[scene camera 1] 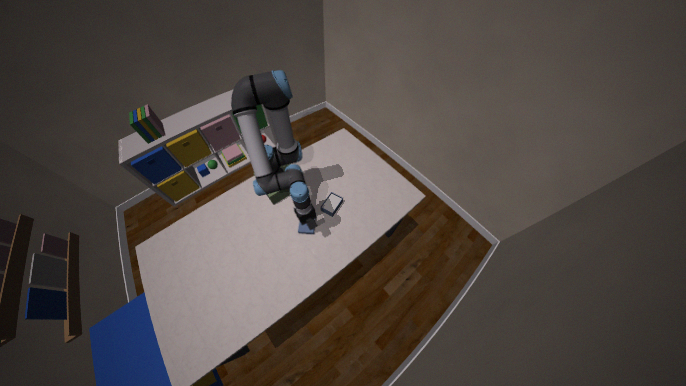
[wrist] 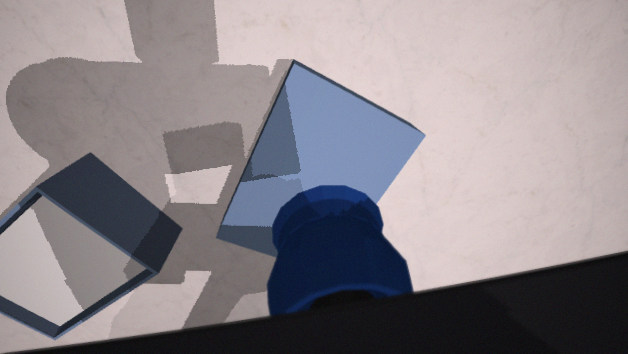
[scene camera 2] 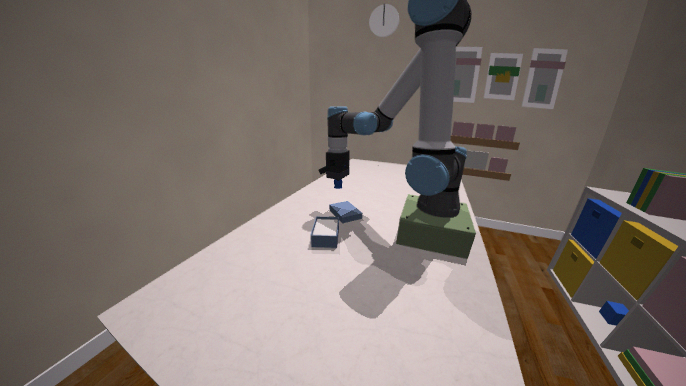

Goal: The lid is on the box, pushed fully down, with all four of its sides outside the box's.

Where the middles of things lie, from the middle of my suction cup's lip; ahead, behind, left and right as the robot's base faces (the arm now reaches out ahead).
Labels:
Right now the blue lid (wrist: 318, 132) is 110 mm below my suction cup and 40 mm behind it.

